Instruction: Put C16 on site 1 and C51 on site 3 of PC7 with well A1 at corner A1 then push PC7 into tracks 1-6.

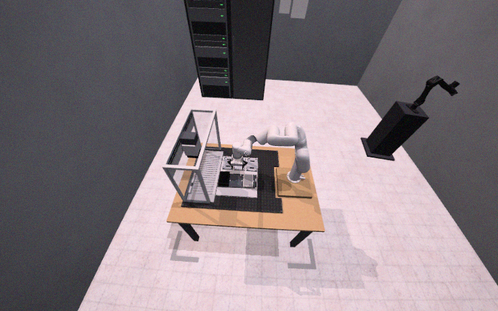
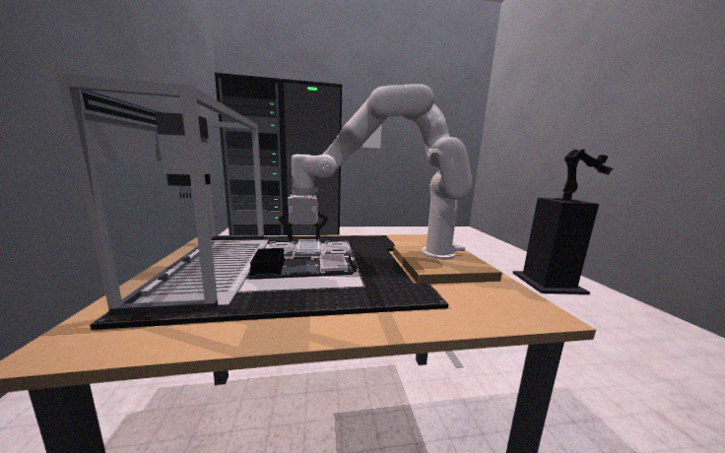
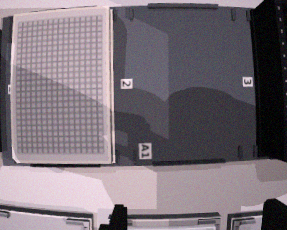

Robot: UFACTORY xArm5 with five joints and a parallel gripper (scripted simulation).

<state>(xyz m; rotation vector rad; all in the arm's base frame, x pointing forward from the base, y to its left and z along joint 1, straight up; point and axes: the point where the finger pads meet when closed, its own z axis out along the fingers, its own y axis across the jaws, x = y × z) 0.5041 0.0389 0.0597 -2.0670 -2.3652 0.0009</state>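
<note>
The grey plate carrier PC7 is 90 mm to the left of my hand, 60 mm below it and 10 mm behind it. From my hand the other things lie so: post: 340 mm to the left, 170 mm above, 160 mm ahead; then 96-well plate C15: 90 mm to the right, 60 mm below.
</note>
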